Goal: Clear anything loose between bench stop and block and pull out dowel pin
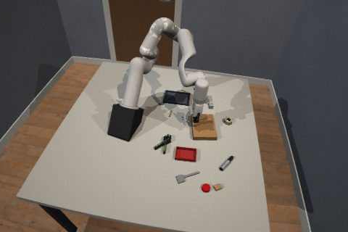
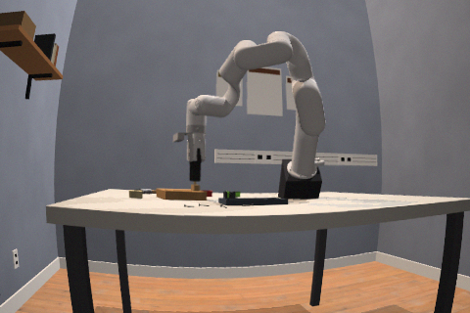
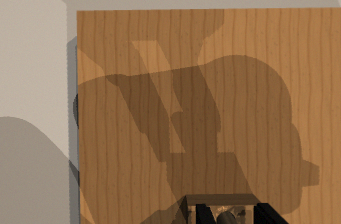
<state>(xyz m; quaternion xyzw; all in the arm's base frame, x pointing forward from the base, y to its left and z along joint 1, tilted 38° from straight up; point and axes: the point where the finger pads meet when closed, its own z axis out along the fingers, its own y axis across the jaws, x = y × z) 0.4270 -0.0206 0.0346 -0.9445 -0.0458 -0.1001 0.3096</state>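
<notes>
Right now my hand is 30 mm above the dowel pin. Round my hand: red tray: 40 mm behind, 230 mm to the right, 80 mm below; small wooden block: 50 mm below; loose dowel: 170 mm behind, 100 mm to the left, 80 mm below.
</notes>
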